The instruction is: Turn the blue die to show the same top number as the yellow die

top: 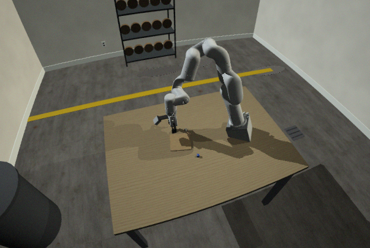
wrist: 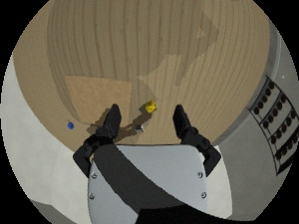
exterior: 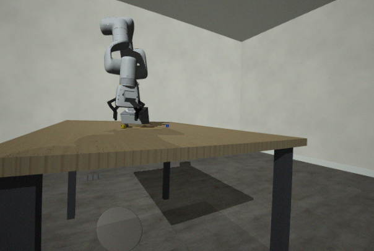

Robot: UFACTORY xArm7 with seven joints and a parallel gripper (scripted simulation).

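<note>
The yellow die is 20 mm behind my hand and 40 mm below it. Round my hand: white die (90 mm behind, 30 mm to the left, 40 mm below); then blue die (60 mm behind, 270 mm to the left, 40 mm below); then tan mat (10 mm behind, 110 mm to the left, 50 mm below).
</note>
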